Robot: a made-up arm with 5 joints. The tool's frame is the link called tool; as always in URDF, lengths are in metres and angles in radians. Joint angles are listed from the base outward. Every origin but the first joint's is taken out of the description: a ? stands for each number. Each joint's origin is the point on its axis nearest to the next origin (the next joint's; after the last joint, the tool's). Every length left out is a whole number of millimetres.
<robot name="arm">
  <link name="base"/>
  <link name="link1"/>
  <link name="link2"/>
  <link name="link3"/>
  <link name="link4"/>
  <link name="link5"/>
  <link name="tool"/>
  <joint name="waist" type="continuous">
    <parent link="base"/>
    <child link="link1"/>
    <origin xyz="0 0.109 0.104" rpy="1.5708 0 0"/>
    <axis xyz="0 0 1"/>
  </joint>
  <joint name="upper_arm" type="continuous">
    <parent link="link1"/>
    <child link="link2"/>
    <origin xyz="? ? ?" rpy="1.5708 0 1.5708"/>
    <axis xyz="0 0 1"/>
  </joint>
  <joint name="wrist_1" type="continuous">
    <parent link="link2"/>
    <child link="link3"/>
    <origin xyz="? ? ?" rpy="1.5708 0 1.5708"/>
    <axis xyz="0 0 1"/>
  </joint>
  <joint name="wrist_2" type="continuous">
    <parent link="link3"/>
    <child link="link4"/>
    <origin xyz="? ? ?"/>
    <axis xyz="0 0 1"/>
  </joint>
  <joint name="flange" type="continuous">
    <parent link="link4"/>
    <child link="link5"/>
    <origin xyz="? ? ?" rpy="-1.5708 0 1.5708"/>
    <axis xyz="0 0 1"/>
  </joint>
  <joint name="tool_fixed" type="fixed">
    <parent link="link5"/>
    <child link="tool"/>
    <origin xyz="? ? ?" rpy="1.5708 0 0"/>
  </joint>
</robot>
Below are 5 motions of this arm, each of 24 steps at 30 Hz.
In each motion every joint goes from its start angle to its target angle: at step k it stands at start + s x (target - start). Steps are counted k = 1, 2, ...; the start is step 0. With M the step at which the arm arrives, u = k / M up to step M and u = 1 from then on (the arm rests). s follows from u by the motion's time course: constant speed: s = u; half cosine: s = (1 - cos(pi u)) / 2; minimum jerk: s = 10 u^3 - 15 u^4 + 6 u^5.
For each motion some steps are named. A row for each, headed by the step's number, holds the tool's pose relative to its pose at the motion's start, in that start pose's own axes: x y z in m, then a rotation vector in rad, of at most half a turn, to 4 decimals.
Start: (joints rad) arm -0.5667 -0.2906 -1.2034 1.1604 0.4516
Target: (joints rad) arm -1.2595 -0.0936 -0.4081 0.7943 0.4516
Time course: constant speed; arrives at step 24
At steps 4, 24:
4: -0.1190 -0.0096 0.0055 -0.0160 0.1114 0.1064
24: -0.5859 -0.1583 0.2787 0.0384 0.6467 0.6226

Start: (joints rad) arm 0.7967 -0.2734 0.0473 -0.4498 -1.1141
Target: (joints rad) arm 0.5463 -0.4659 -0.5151 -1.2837 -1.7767
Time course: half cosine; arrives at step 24
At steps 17, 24:
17: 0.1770 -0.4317 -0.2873 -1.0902 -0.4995 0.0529
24: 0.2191 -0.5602 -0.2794 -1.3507 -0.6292 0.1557

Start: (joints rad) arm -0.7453 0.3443 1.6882 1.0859 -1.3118
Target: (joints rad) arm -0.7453 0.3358 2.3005 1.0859 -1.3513
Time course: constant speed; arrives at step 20
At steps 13, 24:
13: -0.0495 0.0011 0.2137 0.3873 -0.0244 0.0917
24: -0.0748 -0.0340 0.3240 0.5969 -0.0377 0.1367

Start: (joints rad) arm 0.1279 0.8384 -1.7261 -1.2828 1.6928
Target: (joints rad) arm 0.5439 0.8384 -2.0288 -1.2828 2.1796
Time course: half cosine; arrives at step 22
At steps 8, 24:
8: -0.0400 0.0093 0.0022 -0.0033 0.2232 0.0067
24: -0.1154 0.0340 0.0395 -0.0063 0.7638 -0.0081

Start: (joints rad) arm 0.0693 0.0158 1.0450 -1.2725 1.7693
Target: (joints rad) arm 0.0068 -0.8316 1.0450 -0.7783 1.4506
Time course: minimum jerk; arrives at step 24
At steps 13, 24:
13: 0.2733 -0.3216 -0.0398 -0.2344 -0.1852 -0.5211
24: 0.3209 -0.6306 -0.0683 -0.4564 -0.2159 -0.8751

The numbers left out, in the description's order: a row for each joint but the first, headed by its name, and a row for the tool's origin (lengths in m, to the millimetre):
upper_arm: -0.113 0.119 0
wrist_1: -0.339 -0.172 0
wrist_2: 0.012 -0.058 0
flange: -0.498 -0.042 0
tool: 0.023 0.187 0

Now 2 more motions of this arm.
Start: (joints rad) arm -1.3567 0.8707 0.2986 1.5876 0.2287
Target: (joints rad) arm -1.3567 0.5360 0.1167 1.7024 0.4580
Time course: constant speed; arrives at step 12
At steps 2, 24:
2: -0.0281 0.0101 -0.0008 0.0192 0.0913 -0.0067
24: -0.1653 0.0584 0.0243 0.1110 0.5506 -0.0315

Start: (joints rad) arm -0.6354 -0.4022 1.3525 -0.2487 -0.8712
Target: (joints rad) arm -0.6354 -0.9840 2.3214 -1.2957 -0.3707
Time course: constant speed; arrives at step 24
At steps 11, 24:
11: -0.1770 -0.0871 0.0065 -0.1156 0.4650 0.0598
24: -0.3597 -0.1951 0.0860 -0.2825 1.0058 0.1057

